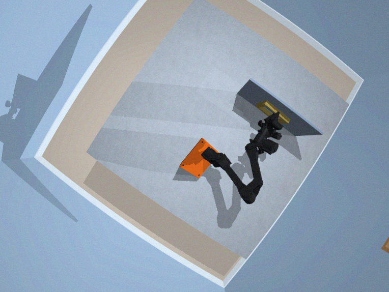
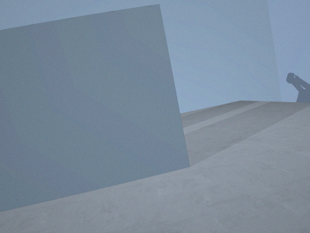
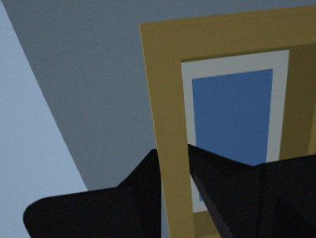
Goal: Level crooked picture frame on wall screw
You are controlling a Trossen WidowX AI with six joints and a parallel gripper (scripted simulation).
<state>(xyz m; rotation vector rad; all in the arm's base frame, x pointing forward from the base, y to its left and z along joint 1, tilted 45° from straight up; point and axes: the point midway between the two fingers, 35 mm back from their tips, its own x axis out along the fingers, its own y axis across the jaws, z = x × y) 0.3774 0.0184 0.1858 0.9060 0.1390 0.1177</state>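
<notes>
Now: gripper tip 10 mm to the right of the picture frame and 50 mm above it. From my gripper tip the other things lie so: grey wall panel: 20 mm ahead, 10 mm to the right, 70 mm below.
</notes>
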